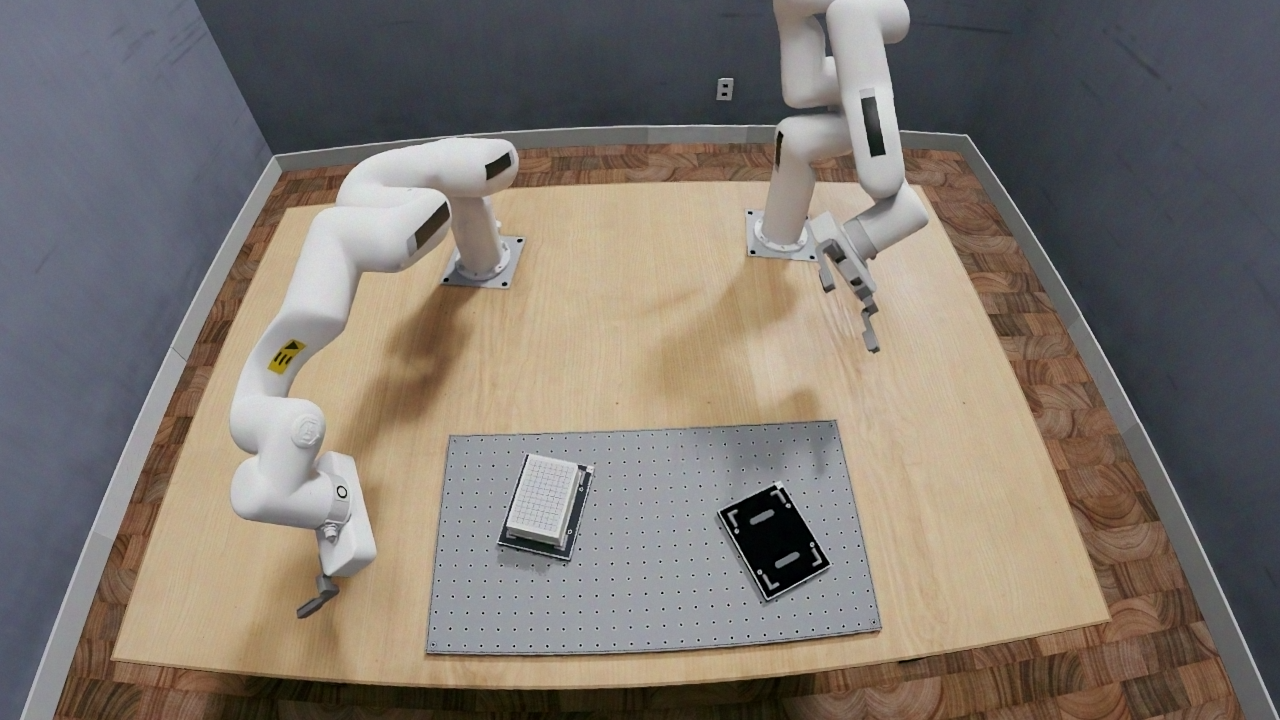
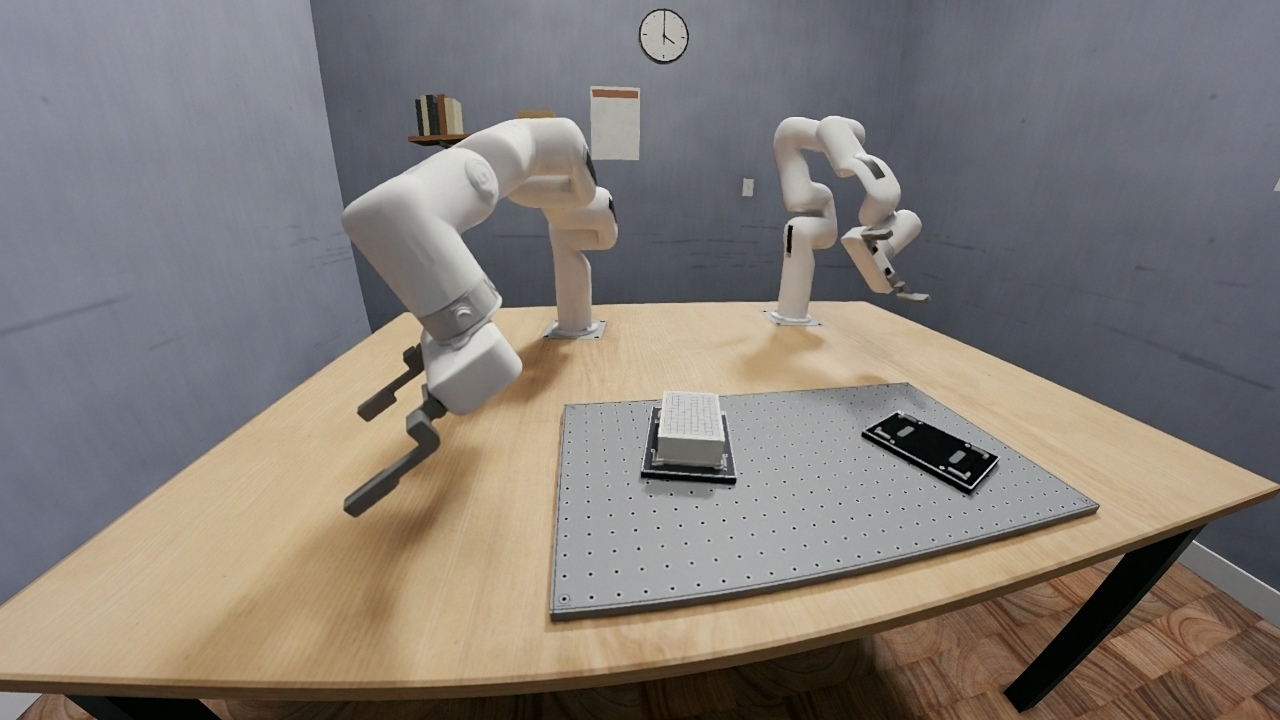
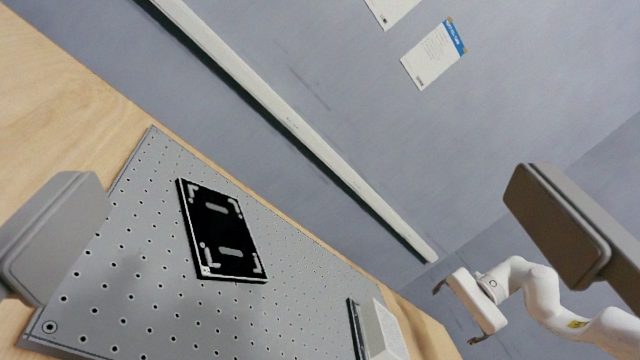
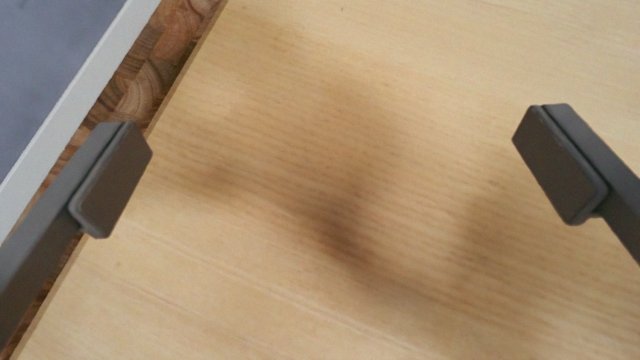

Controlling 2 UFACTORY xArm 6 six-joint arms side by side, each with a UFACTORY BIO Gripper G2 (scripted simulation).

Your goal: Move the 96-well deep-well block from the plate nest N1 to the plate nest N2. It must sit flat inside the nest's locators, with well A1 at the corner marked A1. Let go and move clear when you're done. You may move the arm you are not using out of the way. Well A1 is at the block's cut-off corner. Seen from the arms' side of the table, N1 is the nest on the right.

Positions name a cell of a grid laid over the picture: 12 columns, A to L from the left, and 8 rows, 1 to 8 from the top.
Labels:
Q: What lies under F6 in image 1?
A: A nest N1.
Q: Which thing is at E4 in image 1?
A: A base plate.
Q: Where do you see a black nest N2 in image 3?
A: E6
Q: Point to a nest N1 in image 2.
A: G5

